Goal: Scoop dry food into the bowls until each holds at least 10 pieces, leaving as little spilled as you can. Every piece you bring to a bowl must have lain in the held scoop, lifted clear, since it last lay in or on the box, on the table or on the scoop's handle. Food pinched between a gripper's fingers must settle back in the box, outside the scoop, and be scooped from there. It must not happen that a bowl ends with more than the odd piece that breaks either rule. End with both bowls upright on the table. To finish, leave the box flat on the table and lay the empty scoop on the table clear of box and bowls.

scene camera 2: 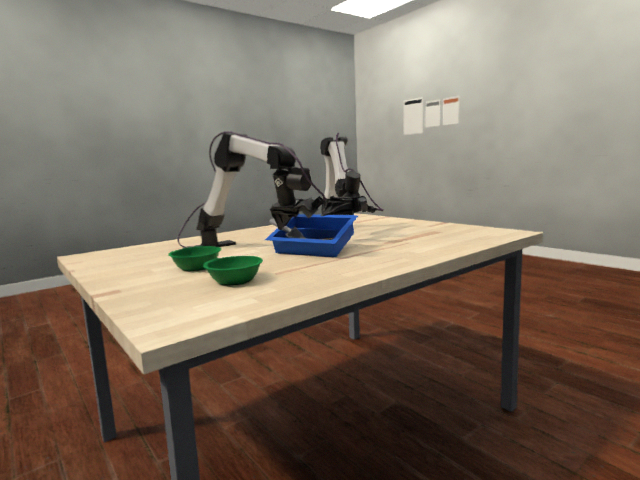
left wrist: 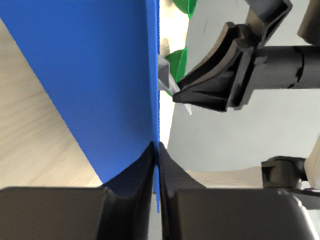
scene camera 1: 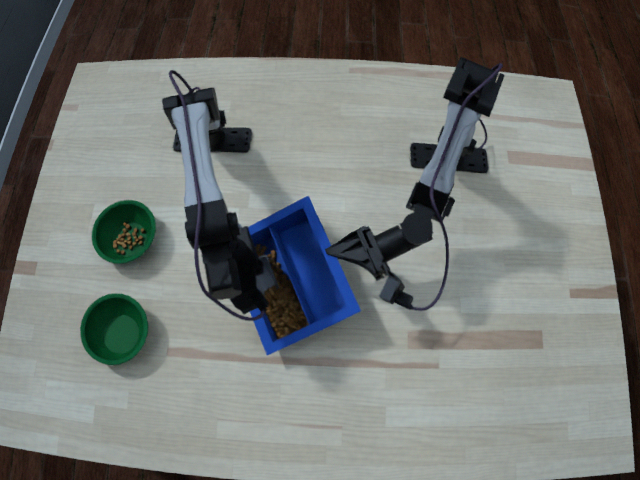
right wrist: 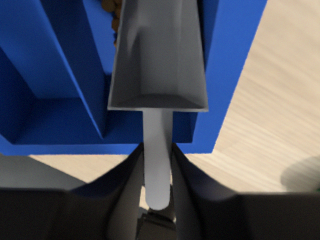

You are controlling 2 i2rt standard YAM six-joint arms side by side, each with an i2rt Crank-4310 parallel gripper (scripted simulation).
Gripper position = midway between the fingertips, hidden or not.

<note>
In view: the left gripper (scene camera 1: 326, 252), the right gripper (scene camera 1: 247, 246), a blue box (scene camera 1: 318, 293), a green bowl (scene camera 1: 109, 224), a grey scoop (right wrist: 158, 68) and a green bowl (scene camera 1: 112, 327).
The blue box is seen too in scene camera 2 (scene camera 2: 340, 227), in the left wrist view (left wrist: 100, 71) and in the right wrist view (right wrist: 50, 117). The left gripper also shows in the left wrist view (left wrist: 156, 144). The right gripper also shows in scene camera 2 (scene camera 2: 282, 228), in the left wrist view (left wrist: 172, 94) and in the right wrist view (right wrist: 158, 145).
</note>
